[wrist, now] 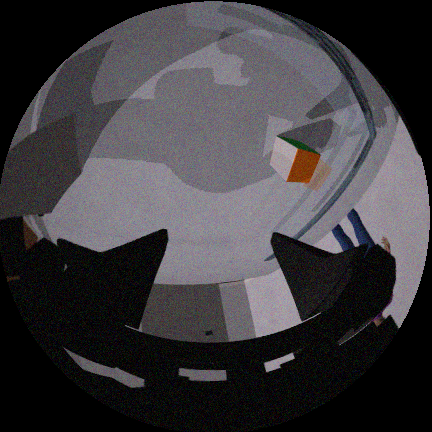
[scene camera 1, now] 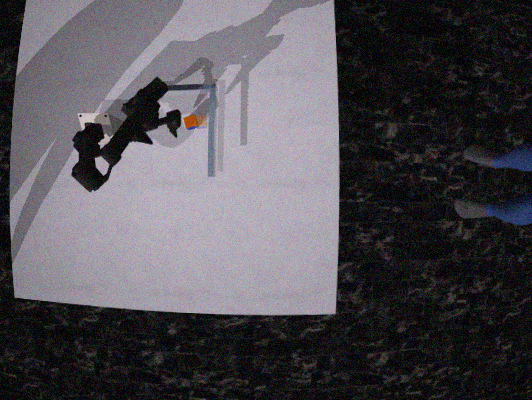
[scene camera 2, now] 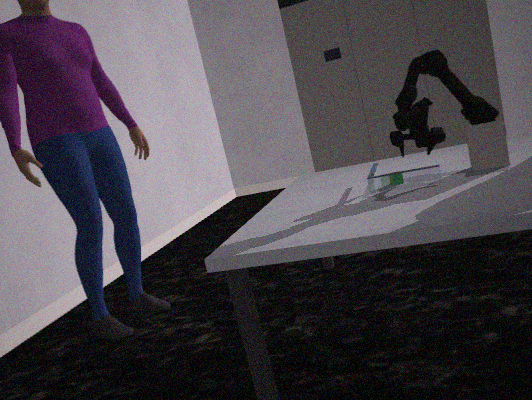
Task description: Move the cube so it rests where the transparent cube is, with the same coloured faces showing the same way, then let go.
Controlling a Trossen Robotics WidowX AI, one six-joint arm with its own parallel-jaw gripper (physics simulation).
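Frame: origin at the arm's base, x ahead, y left, z up, level; centimetres.
Where they show: gripper, between the fingertips: (wrist: 221, 236) (scene camera 1: 164, 140) (scene camera 2: 415, 155); arm's base, origin of its link: (scene camera 1: 94, 130) (scene camera 2: 488, 135).
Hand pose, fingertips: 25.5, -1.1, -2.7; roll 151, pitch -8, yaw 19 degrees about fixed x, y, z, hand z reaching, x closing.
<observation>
Things, the pixels of their top centre, and the offset from my fingertips, as dx, dy, dz. "*": a spot on its surface instead. Level surfaces: height alone.
- transparent cube, centre of its top: (wrist: 318, 176) (scene camera 1: 199, 120) +10.5, +8.2, -3.8
- slate-blue L-shaped bar, a spot on its surface: (scene camera 1: 212, 140) * +16.1, +1.5, -1.9
- white table, height of its surface: dz -7.8
The cube (scene camera 1: 190, 122) (scene camera 2: 396, 178) (wrist: 296, 161) rests on the table; the wrist view shows its orange, green and white faces, and scene camera 1 shows orange on top with a thin blue edge. The transparent cube (scene camera 1: 202, 120) (wrist: 322, 175) shows as a pale orange tint right beside the solid cube, on the side toward the long bar, partly overlapped by it in view. My black gripper (scene camera 1: 163, 139) (scene camera 2: 416, 153) (wrist: 221, 236) is open and empty. It hangs above the table, to the arm-base side of the cube, not touching it.
A slate-blue L-shaped bar (scene camera 1: 212, 140) (scene camera 2: 372, 171) stands around two sides of the cubes on the white table (scene camera 1: 175, 250) (scene camera 2: 300, 200). Shadows of the arm cross the table. A person (scene camera 2: 65, 85) in purple and blue stands beyond the table edge.
</observation>
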